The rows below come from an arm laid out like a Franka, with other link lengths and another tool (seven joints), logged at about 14 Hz.
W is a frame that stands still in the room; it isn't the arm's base.
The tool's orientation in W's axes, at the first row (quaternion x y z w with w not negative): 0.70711, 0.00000, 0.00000, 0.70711
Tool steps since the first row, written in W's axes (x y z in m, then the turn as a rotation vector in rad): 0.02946, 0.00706, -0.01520, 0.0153, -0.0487, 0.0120; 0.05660, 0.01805, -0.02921, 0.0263, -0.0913, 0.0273; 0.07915, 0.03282, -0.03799, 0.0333, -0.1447, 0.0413; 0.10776, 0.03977, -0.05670, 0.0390, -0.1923, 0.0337; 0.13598, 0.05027, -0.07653, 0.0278, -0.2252, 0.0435; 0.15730, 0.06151, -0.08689, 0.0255, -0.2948, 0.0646; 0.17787, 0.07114, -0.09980, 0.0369, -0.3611, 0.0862; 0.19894, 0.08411, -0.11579, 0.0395, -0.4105, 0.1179; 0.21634, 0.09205, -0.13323, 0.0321, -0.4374, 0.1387; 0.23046, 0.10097, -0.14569, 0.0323, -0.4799, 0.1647
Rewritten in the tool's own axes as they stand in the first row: 0.02946, -0.01520, -0.00706, 0.0153, 0.0120, 0.0487; 0.05660, -0.02921, -0.01805, 0.0263, 0.0273, 0.0913; 0.07915, -0.03799, -0.03282, 0.0333, 0.0413, 0.1447; 0.10776, -0.05670, -0.03977, 0.0390, 0.0337, 0.1923; 0.13598, -0.07653, -0.05027, 0.0278, 0.0435, 0.2252; 0.15730, -0.08689, -0.06151, 0.0255, 0.0646, 0.2948; 0.17787, -0.09980, -0.07114, 0.0369, 0.0862, 0.3611; 0.19894, -0.11579, -0.08411, 0.0395, 0.1179, 0.4105; 0.21634, -0.13323, -0.09205, 0.0321, 0.1387, 0.4374; 0.23046, -0.14569, -0.10097, 0.0323, 0.1647, 0.4799
